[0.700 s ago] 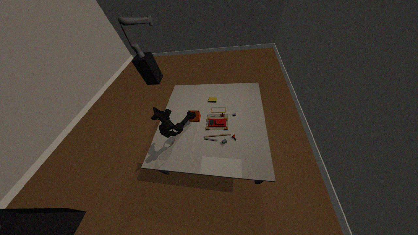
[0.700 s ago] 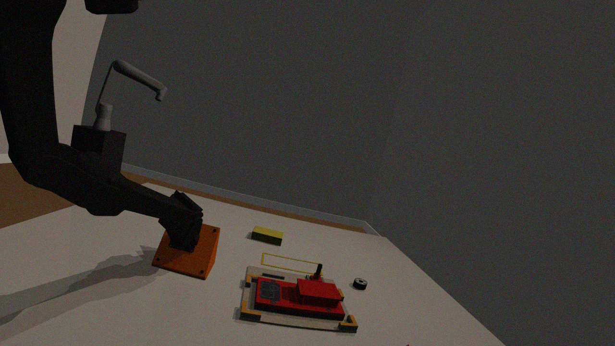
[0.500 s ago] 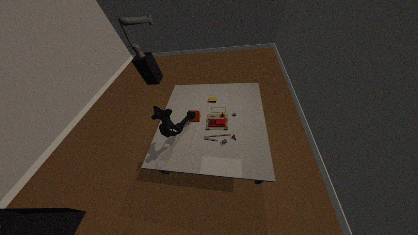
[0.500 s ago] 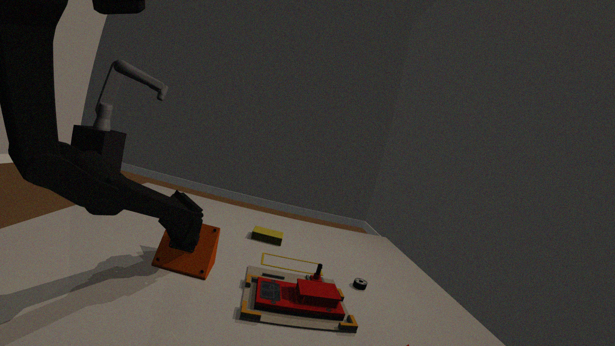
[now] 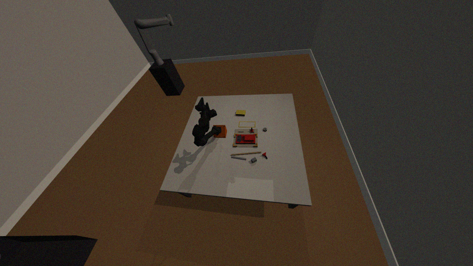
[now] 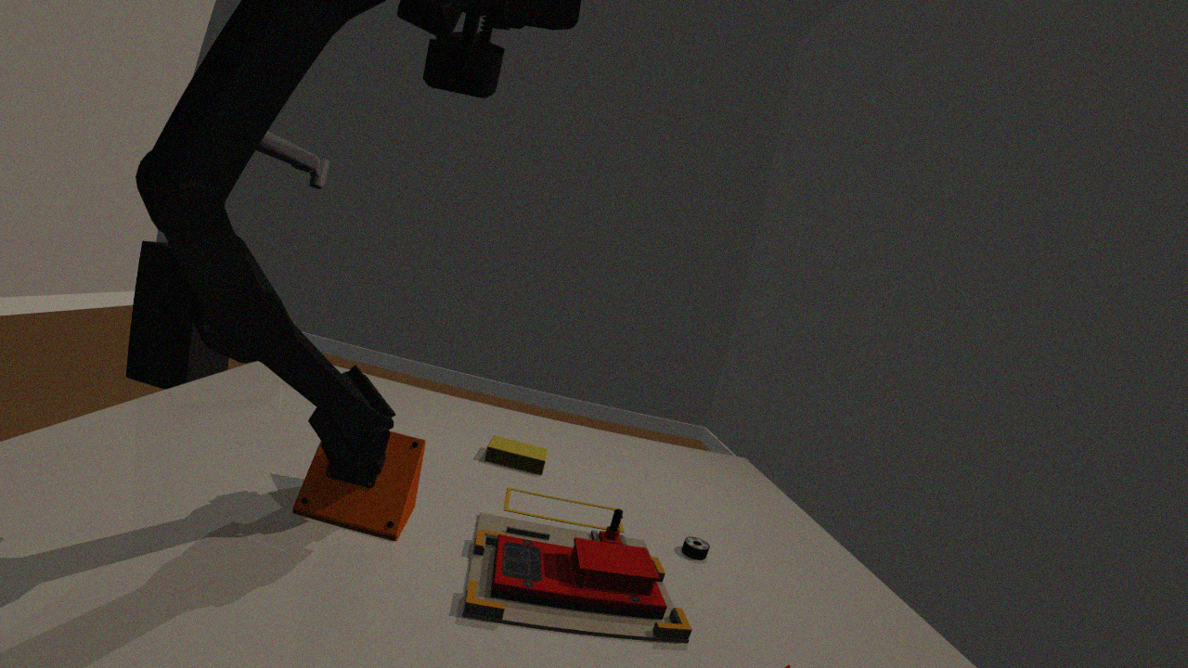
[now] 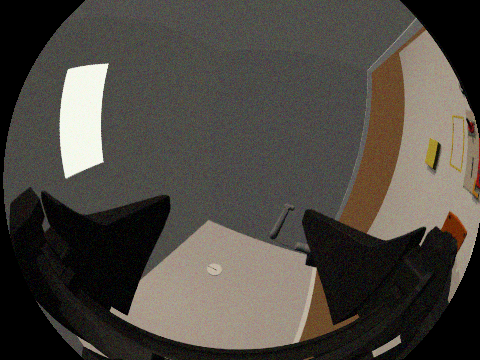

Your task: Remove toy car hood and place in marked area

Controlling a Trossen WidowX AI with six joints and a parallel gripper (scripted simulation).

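Now: the red hood 570 mm below my gripper tip, 280 mm ahead of it and 60 mm to the left of it. From my gripper tip the other things lie so: wooden stick 600 mm below, 250 mm ahead, 100 mm to the right; then grey bar 610 mm below, 180 mm ahead, 150 mm to the right; then yellow block 600 mm below, 440 mm to the left, 160 mm ahead.
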